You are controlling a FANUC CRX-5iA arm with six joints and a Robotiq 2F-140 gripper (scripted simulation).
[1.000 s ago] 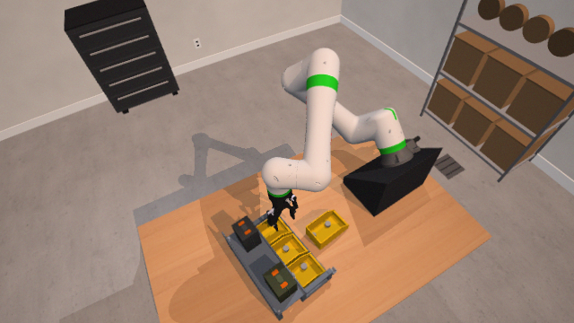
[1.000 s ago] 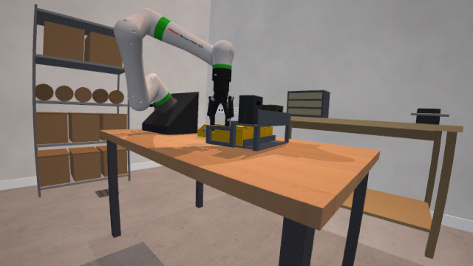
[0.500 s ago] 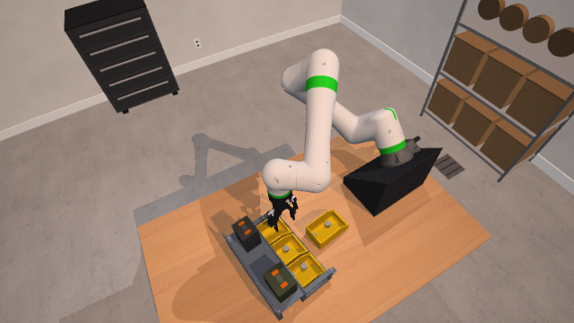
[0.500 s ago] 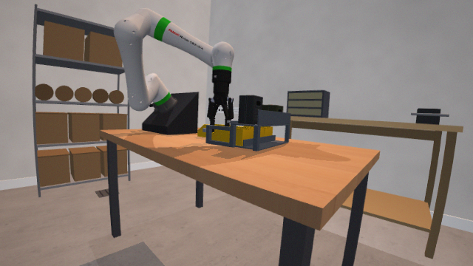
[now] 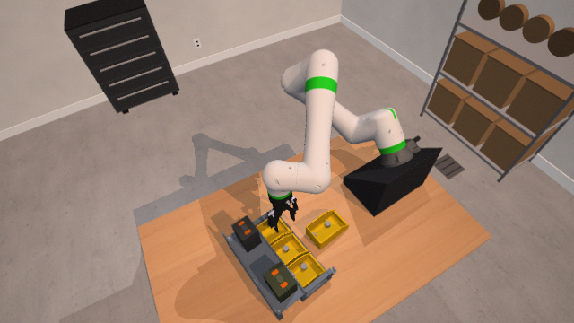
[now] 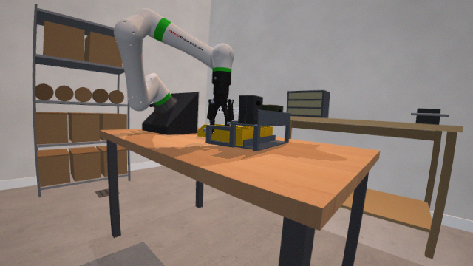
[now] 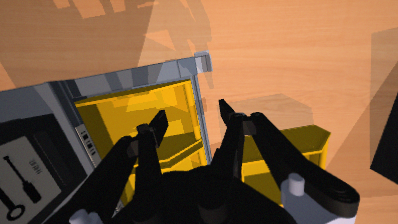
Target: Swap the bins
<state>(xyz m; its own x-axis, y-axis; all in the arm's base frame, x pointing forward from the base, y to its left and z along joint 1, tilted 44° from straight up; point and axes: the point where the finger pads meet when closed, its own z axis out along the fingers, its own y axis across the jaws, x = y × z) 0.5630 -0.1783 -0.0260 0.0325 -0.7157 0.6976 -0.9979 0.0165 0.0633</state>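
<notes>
Now: the grey round part 17 cm behind my hand, 10 cm to the left of it and 5 cm below it. The rest, counted from my hand: grey shelf: 12 cm to the left, 10 cm ahead.
</notes>
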